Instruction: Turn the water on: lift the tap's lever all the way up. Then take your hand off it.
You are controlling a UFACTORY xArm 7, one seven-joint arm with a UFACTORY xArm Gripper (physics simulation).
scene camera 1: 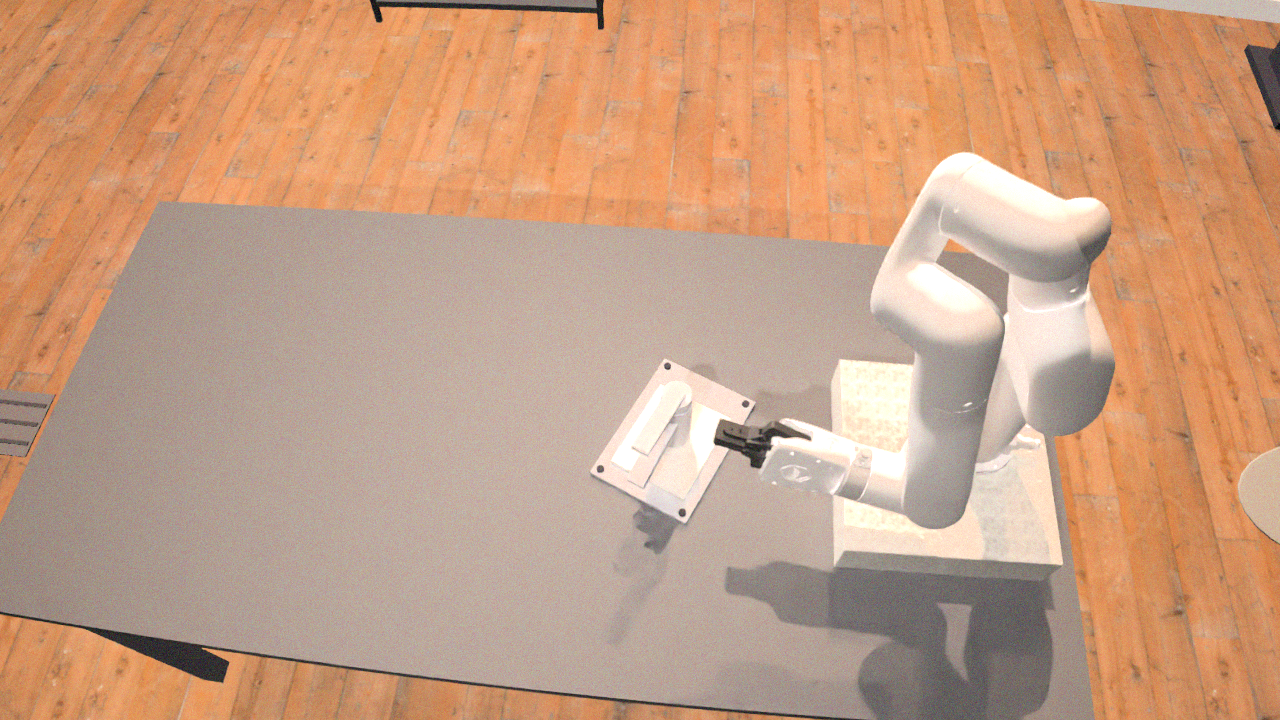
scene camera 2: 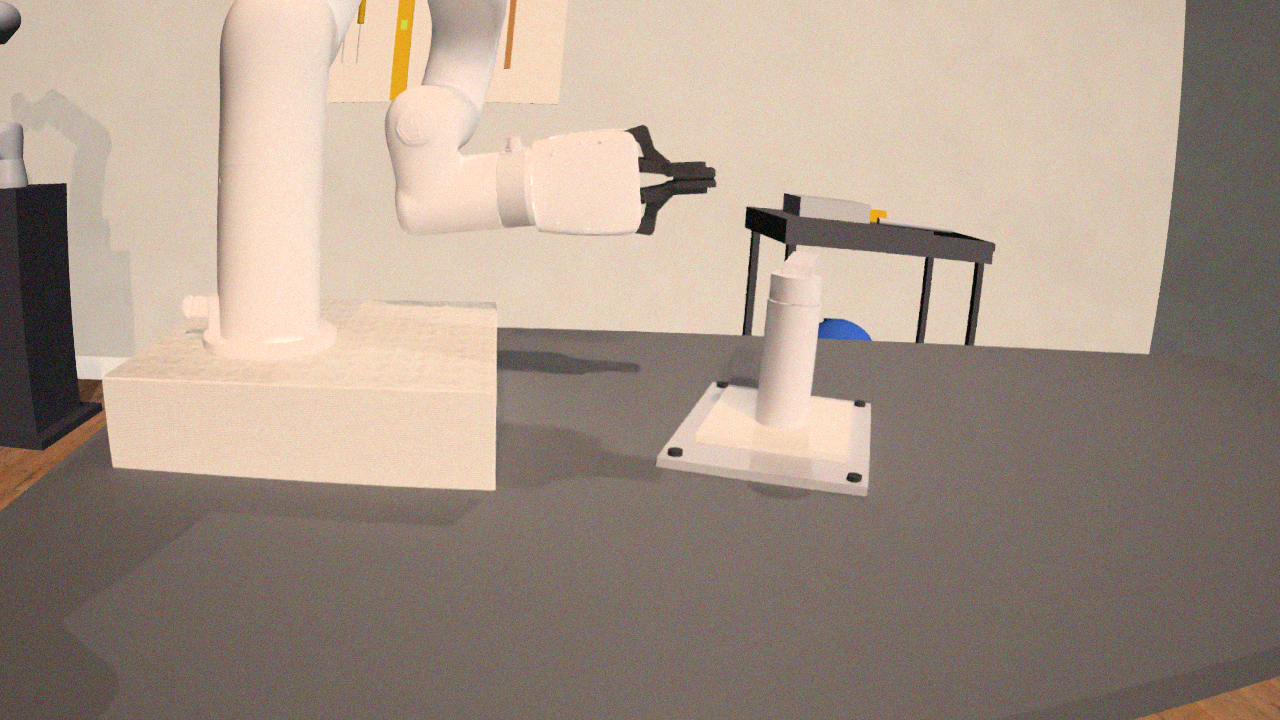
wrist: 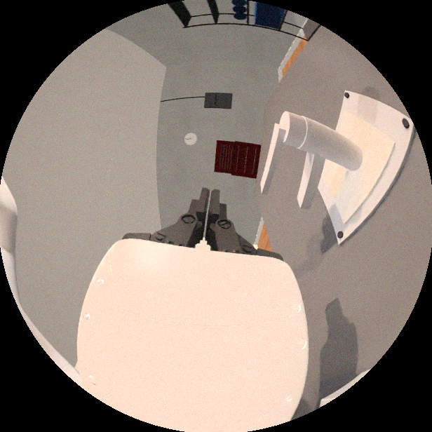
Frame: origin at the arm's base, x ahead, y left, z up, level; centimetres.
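Where they show: gripper, fingertip midpoint: (scene camera 1: pixel 716 430) (scene camera 2: pixel 714 177); arm's base at its link origin: (scene camera 2: pixel 269 341).
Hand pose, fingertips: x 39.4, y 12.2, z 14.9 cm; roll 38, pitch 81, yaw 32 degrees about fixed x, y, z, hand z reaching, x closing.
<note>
Each offset is from my fingertips to the centre of the thing. "spot": to the spot under its first point. Level surfaces: height alone.
The tap is a white column {spot: dz -14.6, dx +5.5, dy -11.3 cm} (scene camera 2: pixel 787 358) (wrist: pixel 330 142) upright on a square base plate {dz -21.8, dx +6.3, dy -9.0 cm} (scene camera 1: pixel 708 390) (scene camera 2: pixel 760 466) (wrist: pixel 378 116) with dark corner screws. Its flat lever {dz -7.2, dx +8.2, dy -3.9 cm} (scene camera 1: pixel 659 422) (scene camera 2: pixel 802 261) (wrist: pixel 270 157) extends from the top of the column, above and roughly along the spout (wrist: pixel 306 182); its exact tilt is hard to tell. My gripper (scene camera 1: pixel 726 433) (scene camera 2: pixel 713 178) (wrist: pixel 208 201) is shut and empty. It points level, higher than the lever and apart from it, on the robot-base side of the tap. The lever's far end is hidden in scene camera 2.
The tap stands on a grey table {dz -22.4 cm} (scene camera 1: pixel 358 402) (scene camera 2: pixel 581 608). The arm's pale base block (scene camera 1: pixel 939 557) (scene camera 2: pixel 304 434) stands beside it on the table. A dark side table (scene camera 2: pixel 868 234) and a blue round object (scene camera 2: pixel 845 330) stand behind in scene camera 2.
</note>
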